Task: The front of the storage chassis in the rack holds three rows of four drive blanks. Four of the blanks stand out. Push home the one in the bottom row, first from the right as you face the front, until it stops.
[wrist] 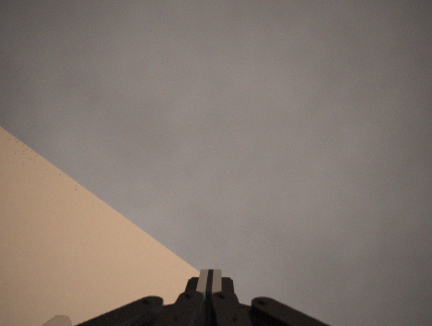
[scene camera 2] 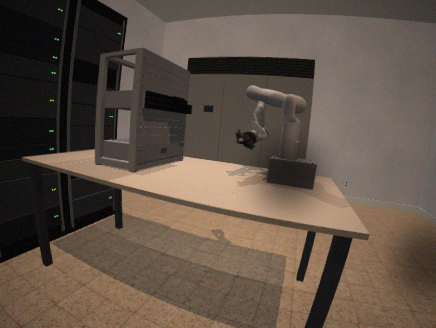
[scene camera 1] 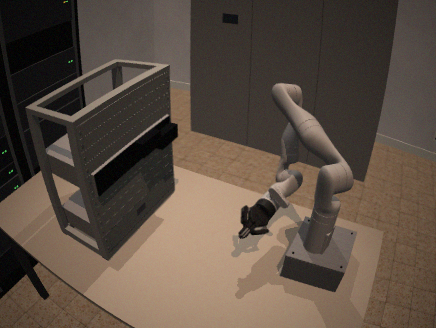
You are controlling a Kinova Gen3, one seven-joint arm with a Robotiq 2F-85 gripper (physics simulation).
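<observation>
The black storage chassis (scene camera 1: 117, 170) (scene camera 2: 161, 102) sits across the front of the grey rack (scene camera 1: 85, 175) (scene camera 2: 135, 120), facing the arm. Dark blocks jut from its face toward the far end, the right end as one faces the front. The chassis is too dark and small to tell single blanks or rows apart. It does not show in the wrist view. My gripper (scene camera 1: 243, 233) (scene camera 2: 238, 140) (wrist: 211, 284) is shut and empty. It hangs above the table between the rack and the arm's base, well away from the chassis front and lower than it.
The rack stands on the table (scene camera 1: 190, 280) (scene camera 2: 200, 192) (wrist: 65, 240), opposite the arm's grey base block (scene camera 1: 320, 272) (scene camera 2: 291, 173). Blank panels cover the rack's front above and below the chassis. Dark server cabinets (scene camera 1: 42, 85) (scene camera 2: 30, 100) stand behind the rack.
</observation>
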